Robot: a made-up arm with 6 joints.
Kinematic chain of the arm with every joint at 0, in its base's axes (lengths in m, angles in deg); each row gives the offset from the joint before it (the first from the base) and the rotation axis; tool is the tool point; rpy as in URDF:
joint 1: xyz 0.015 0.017 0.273 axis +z
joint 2: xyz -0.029 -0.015 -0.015 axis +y
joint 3: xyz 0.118 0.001 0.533 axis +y
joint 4: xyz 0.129 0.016 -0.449 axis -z
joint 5: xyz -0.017 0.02 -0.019 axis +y
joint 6: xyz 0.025 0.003 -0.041 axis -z
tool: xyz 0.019 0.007 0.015 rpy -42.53 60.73 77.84
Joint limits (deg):
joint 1: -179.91..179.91
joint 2: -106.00..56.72
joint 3: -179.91..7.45
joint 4: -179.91..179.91
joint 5: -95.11..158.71
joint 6: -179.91..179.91
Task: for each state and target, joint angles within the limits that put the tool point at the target. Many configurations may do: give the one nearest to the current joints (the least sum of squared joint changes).
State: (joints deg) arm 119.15 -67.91 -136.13 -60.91 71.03 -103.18
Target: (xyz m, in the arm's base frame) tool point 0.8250 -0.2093 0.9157
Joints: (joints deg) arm 163.69 -66.51 -152.21 -65.39 62.35 -95.22
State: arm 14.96 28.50 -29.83 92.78 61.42 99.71
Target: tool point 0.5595 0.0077 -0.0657
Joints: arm -3.76 56.45 -48.59 94.28 59.82 98.03
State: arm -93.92 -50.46 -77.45 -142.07 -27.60 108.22
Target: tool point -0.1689 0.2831 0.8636
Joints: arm -53.50 -84.37 -55.14 -144.72 -30.42 107.54
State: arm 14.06 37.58 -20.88 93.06 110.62 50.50
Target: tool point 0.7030 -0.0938 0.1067
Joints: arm -13.62 44.38 -58.32 98.51 107.97 48.37
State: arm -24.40 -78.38 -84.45 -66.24 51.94 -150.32
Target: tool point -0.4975 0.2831 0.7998
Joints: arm -29.26 -97.67 -72.32 -65.17 53.03 -149.78
